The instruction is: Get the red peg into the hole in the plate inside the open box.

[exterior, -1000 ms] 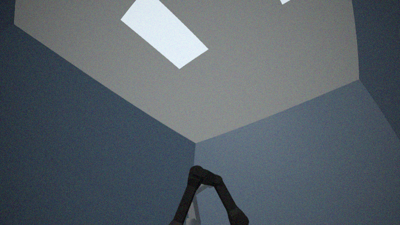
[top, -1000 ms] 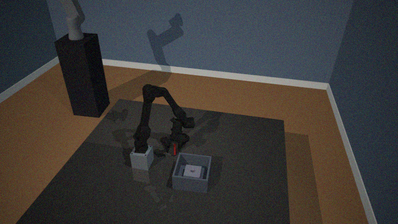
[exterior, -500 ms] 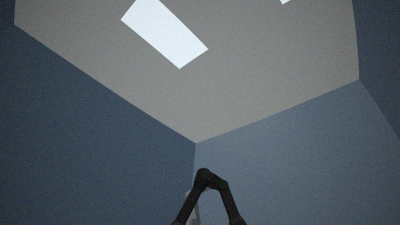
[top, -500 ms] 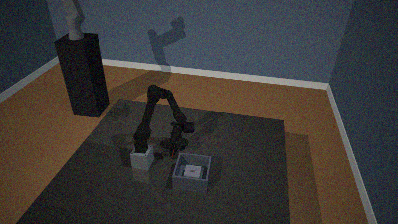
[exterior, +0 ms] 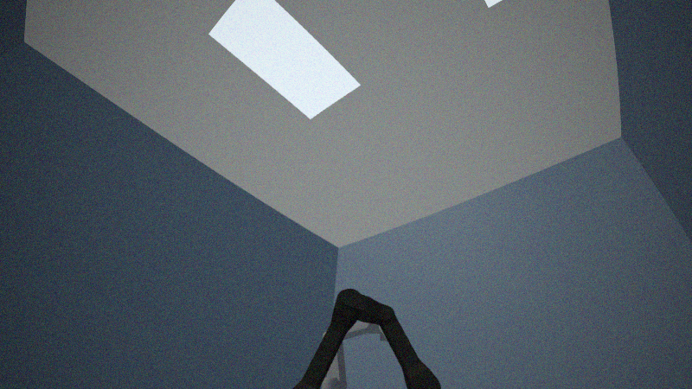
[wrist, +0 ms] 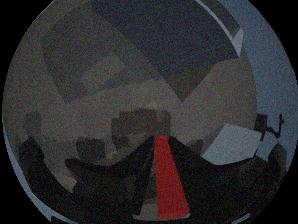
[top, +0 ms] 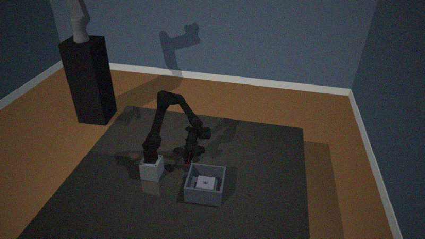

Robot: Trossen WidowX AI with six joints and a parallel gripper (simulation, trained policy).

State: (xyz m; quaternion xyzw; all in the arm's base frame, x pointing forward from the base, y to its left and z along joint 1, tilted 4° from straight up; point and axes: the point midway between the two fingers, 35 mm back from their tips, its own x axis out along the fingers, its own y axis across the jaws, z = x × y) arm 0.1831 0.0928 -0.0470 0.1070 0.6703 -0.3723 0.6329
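Right now the light plate is 13 cm ahead of my gripper tip, 15 cm to the right of it and 1 cm above it. Also, from my gripper tip: red peg (1 cm to the left, 3 cm above); then grey box (13 cm ahead, 15 cm to the right).
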